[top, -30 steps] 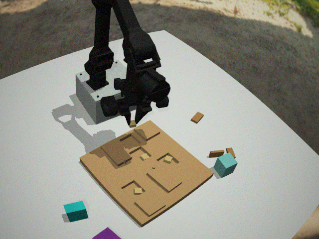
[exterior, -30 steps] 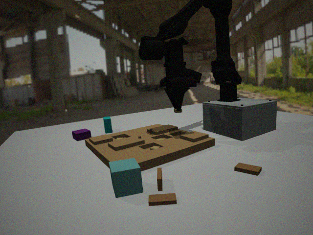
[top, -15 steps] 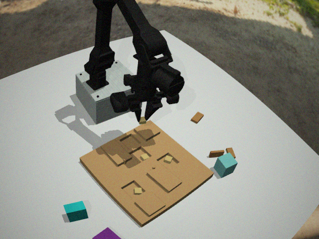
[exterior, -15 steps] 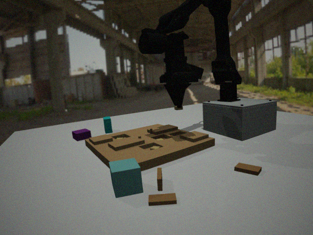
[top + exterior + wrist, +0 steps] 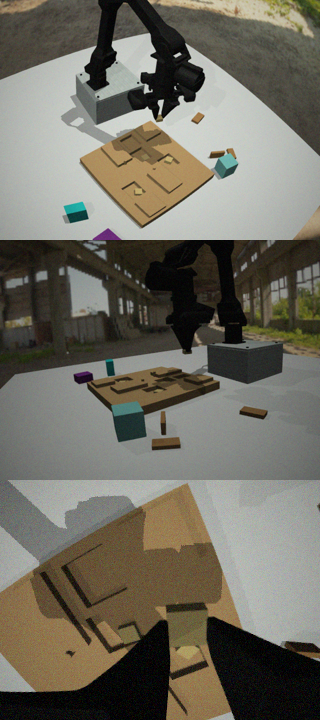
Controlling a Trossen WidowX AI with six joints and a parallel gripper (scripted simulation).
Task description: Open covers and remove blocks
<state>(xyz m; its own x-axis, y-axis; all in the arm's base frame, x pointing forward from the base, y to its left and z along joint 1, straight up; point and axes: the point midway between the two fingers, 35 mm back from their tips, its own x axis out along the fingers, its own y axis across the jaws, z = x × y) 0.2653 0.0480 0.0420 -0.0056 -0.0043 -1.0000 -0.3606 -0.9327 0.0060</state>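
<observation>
Now: gripper tip 70 mm short of the tan puzzle board, 90 mm to the left of it and 90 mm above it. The rest, counted from my gripper tip: teal block (90 mm ahead, 380 mm to the right, 80 mm below); then brown slab (210 mm to the left, 110 mm below); then teal cube (230 mm ahead, 100 mm to the left, 90 mm below).
</observation>
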